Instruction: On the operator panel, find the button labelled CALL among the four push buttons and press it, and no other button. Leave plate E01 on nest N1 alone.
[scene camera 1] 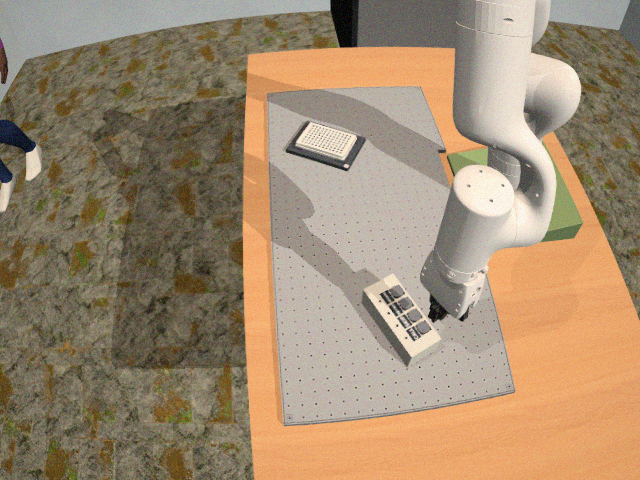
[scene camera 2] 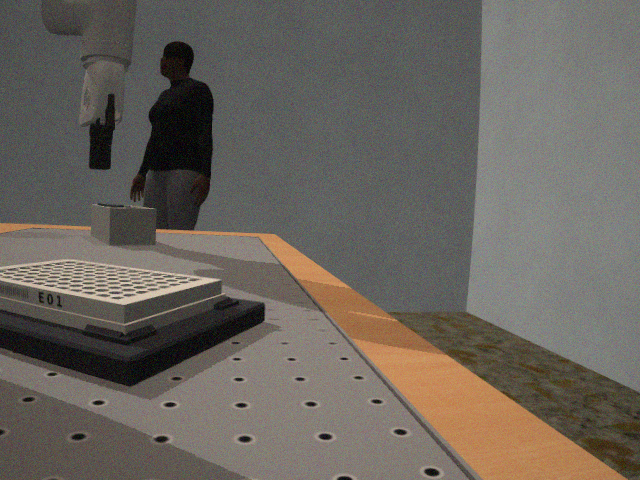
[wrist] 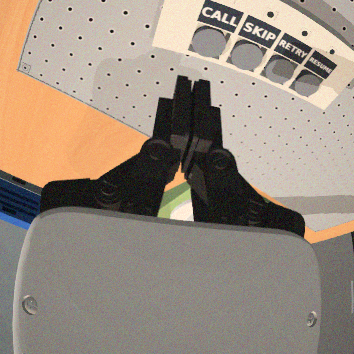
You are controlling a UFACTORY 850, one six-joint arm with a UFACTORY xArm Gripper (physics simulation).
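Observation:
The cream operator panel (scene camera 1: 380,285) (scene camera 2: 124,225) (wrist: 169,31) stands on the perforated board. In the wrist view the CALL button (wrist: 209,41) is at the left end of the row, followed by the SKIP button (wrist: 247,55), the RETRY button (wrist: 280,69) and the RESUME button (wrist: 307,84). No lamp that shows is lit; the one by CALL is outside the wrist view. My gripper (scene camera 1: 437,315) (scene camera 2: 100,167) (wrist: 187,97) is shut and empty, above the panel's height and apart from it. Plate E01 (scene camera 1: 326,140) (scene camera 2: 173,299) sits on the dark nest (scene camera 1: 294,150) (scene camera 2: 206,325).
The grey perforated board (scene camera 1: 336,382) lies on the wooden table (scene camera 1: 568,413). A green block (scene camera 1: 563,209) lies behind the arm's wrist, near the table's right edge in scene camera 1. A person (scene camera 2: 180,124) stands beyond the table.

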